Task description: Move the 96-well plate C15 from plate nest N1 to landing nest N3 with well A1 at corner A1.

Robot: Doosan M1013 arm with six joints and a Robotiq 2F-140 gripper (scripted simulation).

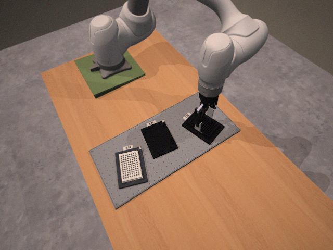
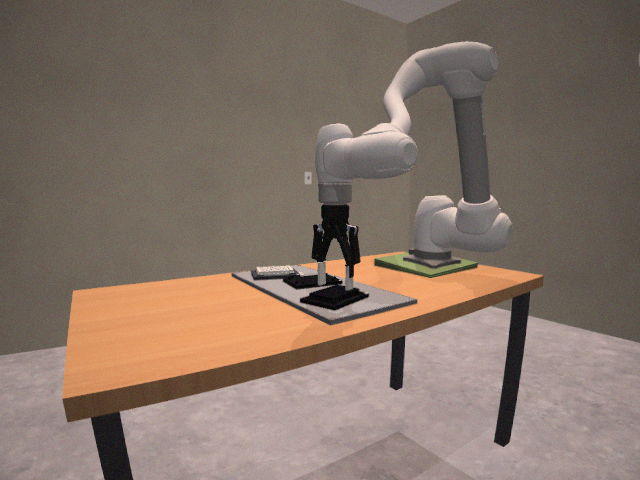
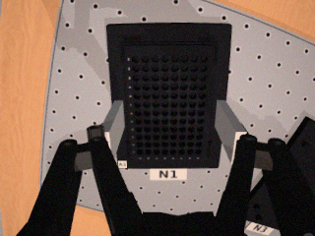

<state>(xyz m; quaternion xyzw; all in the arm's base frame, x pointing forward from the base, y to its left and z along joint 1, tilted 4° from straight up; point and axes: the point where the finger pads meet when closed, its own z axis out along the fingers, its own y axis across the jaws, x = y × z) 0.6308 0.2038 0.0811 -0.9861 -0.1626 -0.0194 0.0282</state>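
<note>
My hand is 4 cm above the black 96-well plate C15. From my hand the other things lie so: black plate nest N1: 6 cm below; then black landing nest N3: 5 cm behind, 21 cm to the right, 6 cm below; then N1 label: 9 cm behind, 3 cm to the right, 6 cm below.
</note>
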